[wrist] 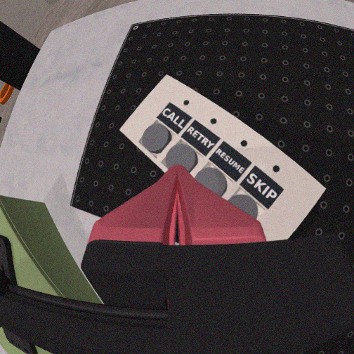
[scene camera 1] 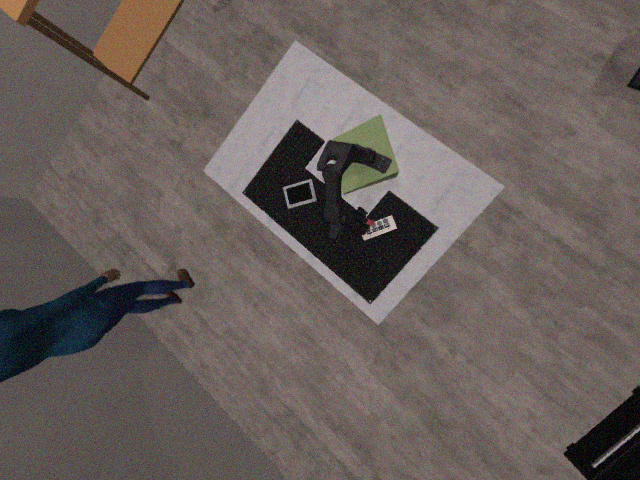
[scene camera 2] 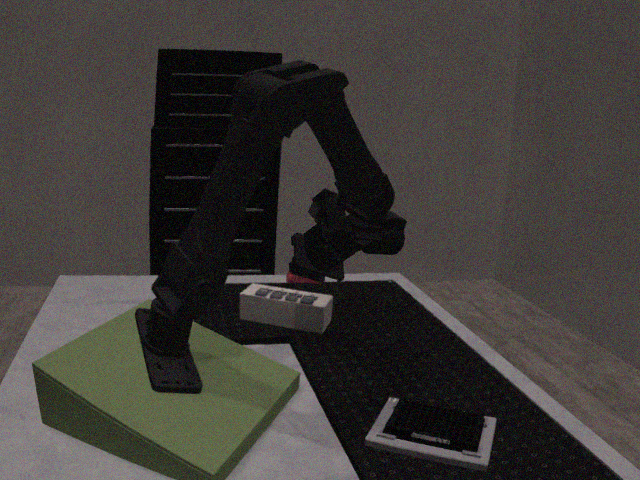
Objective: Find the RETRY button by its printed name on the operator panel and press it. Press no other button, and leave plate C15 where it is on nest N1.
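Frame: origin at the arm's base, x back, y right, z up, level; millimetres.
Where they show: gripper, between the fingertips: [scene camera 1: 374,223] [scene camera 2: 287,279]; arm's base, origin of its link: [scene camera 1: 370,158] [scene camera 2: 165,350].
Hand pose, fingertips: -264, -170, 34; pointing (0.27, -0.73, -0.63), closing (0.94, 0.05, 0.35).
Note:
Each offset is from my fingertips to the top centre of the thing, as dx, dy, dz. Level surfaces: height alone.
The white operator panel {-11, -24, -38} [scene camera 1: 392,227] [scene camera 2: 281,312] [wrist: 300,185] lies on the black mat with four grey buttons in a row, labelled CALL, RETRY, RESUME and SKIP. In the wrist view the RETRY button [wrist: 181,155] is the second one, beside its label [wrist: 200,137]. My gripper [scene camera 1: 370,222] [wrist: 176,174] is shut and empty; its red fingertips overlap the lower edge of the RETRY button in the wrist view. Whether they touch it I cannot tell. Dark plate C15 {-43, +420, -67} [scene camera 1: 299,193] [scene camera 2: 439,421] lies in the light frame of nest N1 {-43, +420, -76} [scene camera 1: 313,200] [scene camera 2: 429,457].
The arm stands on a green wedge block [scene camera 1: 372,134] [scene camera 2: 248,408] [wrist: 45,240]. The black mat {dz -93} [scene camera 1: 372,273] [scene camera 2: 413,351] [wrist: 265,60] lies on a pale table {dz -106} [scene camera 1: 279,87] [scene camera 2: 93,289] [wrist: 45,95]. A person [scene camera 1: 77,320] is beyond the table in scene camera 1.

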